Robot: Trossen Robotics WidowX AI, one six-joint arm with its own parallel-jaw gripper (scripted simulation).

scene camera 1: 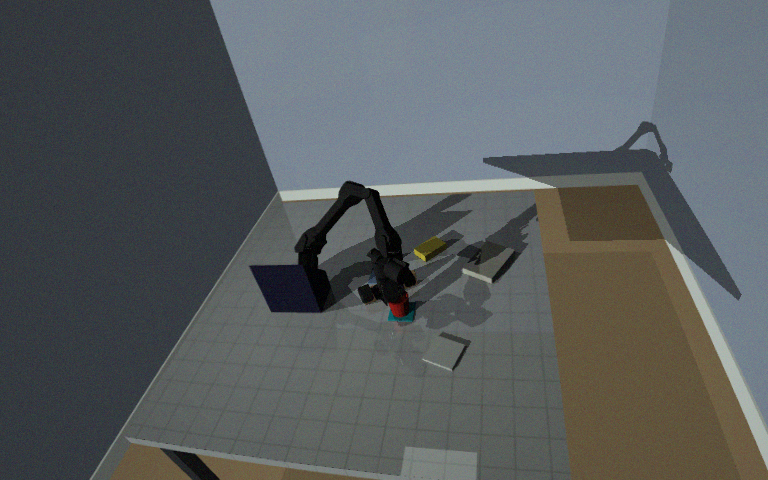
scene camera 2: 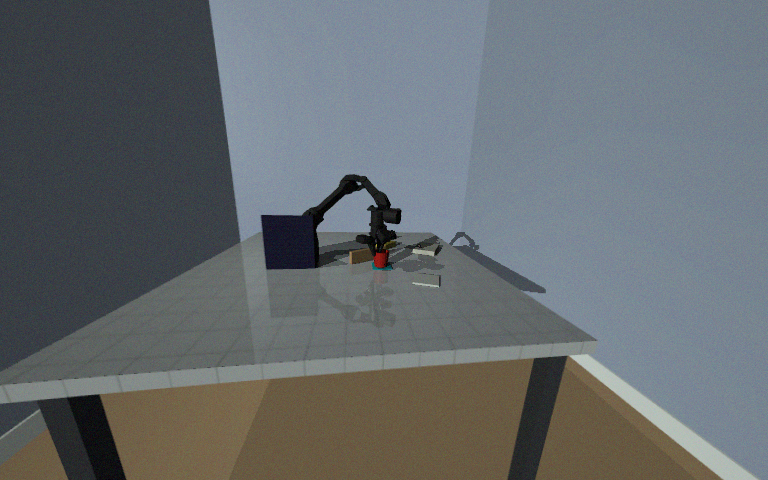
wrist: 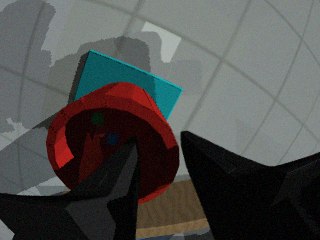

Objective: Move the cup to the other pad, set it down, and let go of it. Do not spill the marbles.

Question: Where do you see a wooden bar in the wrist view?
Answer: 178,205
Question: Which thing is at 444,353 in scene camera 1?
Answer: A flat slab.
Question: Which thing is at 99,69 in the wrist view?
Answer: A teal pad.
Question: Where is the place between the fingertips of my gripper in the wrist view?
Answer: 159,140
